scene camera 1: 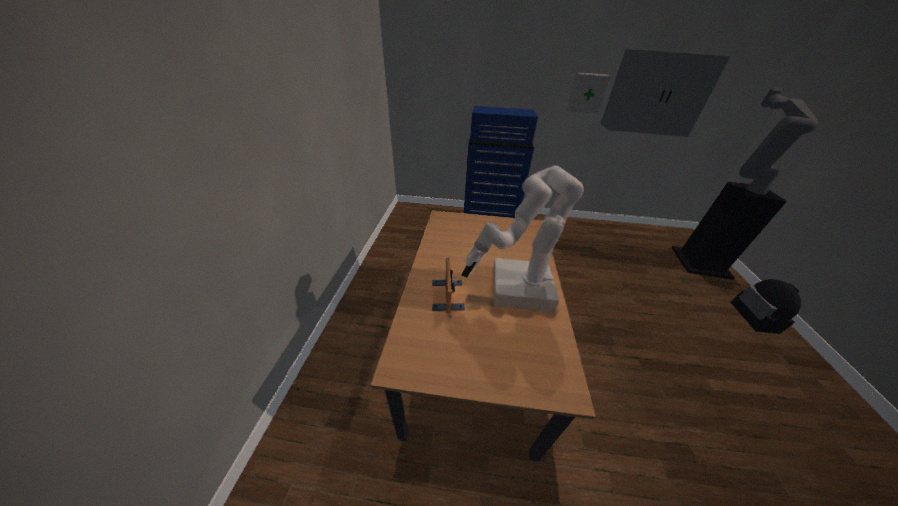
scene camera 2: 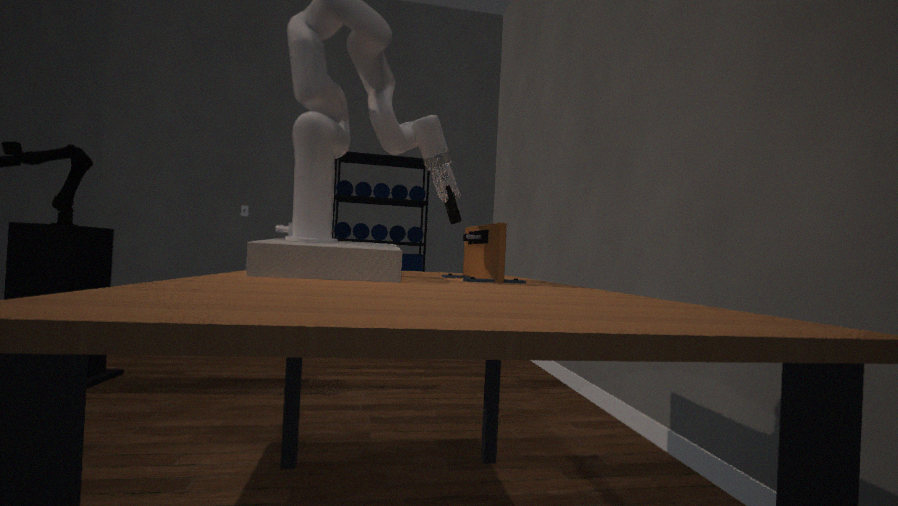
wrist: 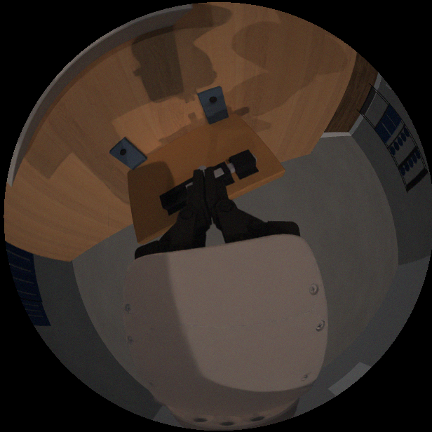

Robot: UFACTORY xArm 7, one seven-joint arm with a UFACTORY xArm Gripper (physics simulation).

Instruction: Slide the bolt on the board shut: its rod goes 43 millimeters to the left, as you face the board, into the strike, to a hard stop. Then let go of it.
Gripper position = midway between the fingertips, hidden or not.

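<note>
I can see my gripper [wrist: 206, 180]. A wooden board [scene camera 2: 485, 262] is in the scene as well, and so, I see, is a bolt [wrist: 243, 163].
</note>
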